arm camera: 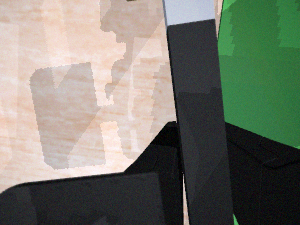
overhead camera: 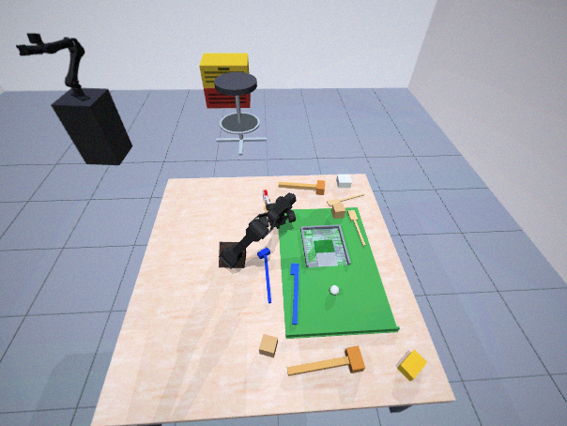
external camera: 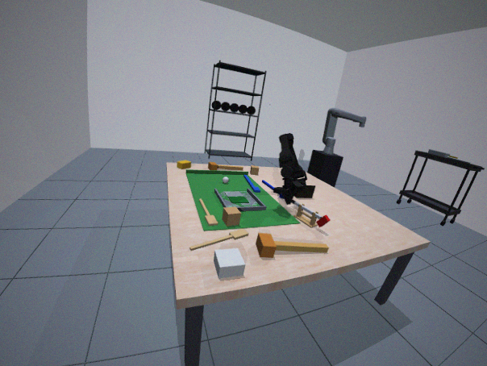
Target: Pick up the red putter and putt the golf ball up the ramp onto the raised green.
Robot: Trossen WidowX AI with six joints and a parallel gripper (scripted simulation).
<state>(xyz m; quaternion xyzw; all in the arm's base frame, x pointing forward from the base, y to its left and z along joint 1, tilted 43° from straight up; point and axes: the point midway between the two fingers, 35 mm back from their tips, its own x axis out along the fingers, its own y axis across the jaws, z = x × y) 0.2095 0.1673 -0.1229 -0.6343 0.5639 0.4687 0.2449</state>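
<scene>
Now: gripper tip 4 cm past the red putter, 11 cm to the right of it and 3 cm below it. Round my gripper tip: wooden rack (4 cm behind, 12 cm to the left); then white golf ball (29 cm ahead, 37 cm to the right, 1 cm below); then green mat (27 cm ahead, 20 cm to the right, 3 cm below).
</scene>
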